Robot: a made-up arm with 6 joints. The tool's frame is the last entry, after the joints.
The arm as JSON. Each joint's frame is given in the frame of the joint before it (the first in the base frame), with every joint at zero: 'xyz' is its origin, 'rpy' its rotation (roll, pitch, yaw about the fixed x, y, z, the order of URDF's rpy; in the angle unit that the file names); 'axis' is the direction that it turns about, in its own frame. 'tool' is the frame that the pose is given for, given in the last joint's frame.
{
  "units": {
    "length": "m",
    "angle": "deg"
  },
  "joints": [
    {
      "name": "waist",
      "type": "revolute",
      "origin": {
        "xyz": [
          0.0,
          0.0,
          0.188
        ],
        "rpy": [
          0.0,
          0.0,
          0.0
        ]
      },
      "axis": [
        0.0,
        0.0,
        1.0
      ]
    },
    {
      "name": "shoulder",
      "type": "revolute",
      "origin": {
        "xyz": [
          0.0,
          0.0,
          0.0
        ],
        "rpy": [
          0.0,
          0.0,
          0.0
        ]
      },
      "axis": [
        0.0,
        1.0,
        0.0
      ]
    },
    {
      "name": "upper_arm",
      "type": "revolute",
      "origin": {
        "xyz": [
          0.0,
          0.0,
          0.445
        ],
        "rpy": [
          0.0,
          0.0,
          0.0
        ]
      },
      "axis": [
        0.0,
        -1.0,
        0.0
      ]
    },
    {
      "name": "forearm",
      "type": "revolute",
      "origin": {
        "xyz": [
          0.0,
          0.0,
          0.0
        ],
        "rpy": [
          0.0,
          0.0,
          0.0
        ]
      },
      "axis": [
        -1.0,
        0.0,
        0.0
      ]
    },
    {
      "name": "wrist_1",
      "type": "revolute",
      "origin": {
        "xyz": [
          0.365,
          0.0,
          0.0
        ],
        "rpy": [
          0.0,
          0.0,
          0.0
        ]
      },
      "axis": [
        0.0,
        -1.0,
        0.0
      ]
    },
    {
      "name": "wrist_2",
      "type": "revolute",
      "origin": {
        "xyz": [
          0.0,
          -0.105,
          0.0
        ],
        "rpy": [
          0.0,
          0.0,
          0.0
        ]
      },
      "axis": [
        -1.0,
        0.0,
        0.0
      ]
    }
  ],
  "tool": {
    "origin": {
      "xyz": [
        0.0,
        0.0,
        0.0
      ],
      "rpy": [
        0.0,
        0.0,
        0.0
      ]
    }
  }
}
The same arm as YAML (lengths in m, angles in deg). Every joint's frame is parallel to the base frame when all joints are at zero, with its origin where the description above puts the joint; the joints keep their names.
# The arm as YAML. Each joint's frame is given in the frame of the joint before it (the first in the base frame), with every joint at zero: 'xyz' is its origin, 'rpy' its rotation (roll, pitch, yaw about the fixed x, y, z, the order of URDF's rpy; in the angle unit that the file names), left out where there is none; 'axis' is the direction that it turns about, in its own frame. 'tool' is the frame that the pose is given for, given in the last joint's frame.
units:
  length: m
  angle: deg
joints:
  - name: waist
    type: revolute
    origin:
      xyz: [0.0, 0.0, 0.188]
    axis: [0.0, 0.0, 1.0]
  - name: shoulder
    type: revolute
    origin:
      xyz: [0.0, 0.0, 0.0]
    axis: [0.0, 1.0, 0.0]
  - name: upper_arm
    type: revolute
    origin:
      xyz: [0.0, 0.0, 0.445]
    axis: [0.0, -1.0, 0.0]
  - name: forearm
    type: revolute
    origin:
      xyz: [0.0, 0.0, 0.0]
    axis: [-1.0, 0.0, 0.0]
  - name: wrist_1
    type: revolute
    origin:
      xyz: [0.365, 0.0, 0.0]
    axis: [0.0, -1.0, 0.0]
  - name: wrist_2
    type: revolute
    origin:
      xyz: [0.0, -0.105, 0.0]
    axis: [-1.0, 0.0, 0.0]
tool:
  origin:
    xyz: [0.0, 0.0, 0.0]

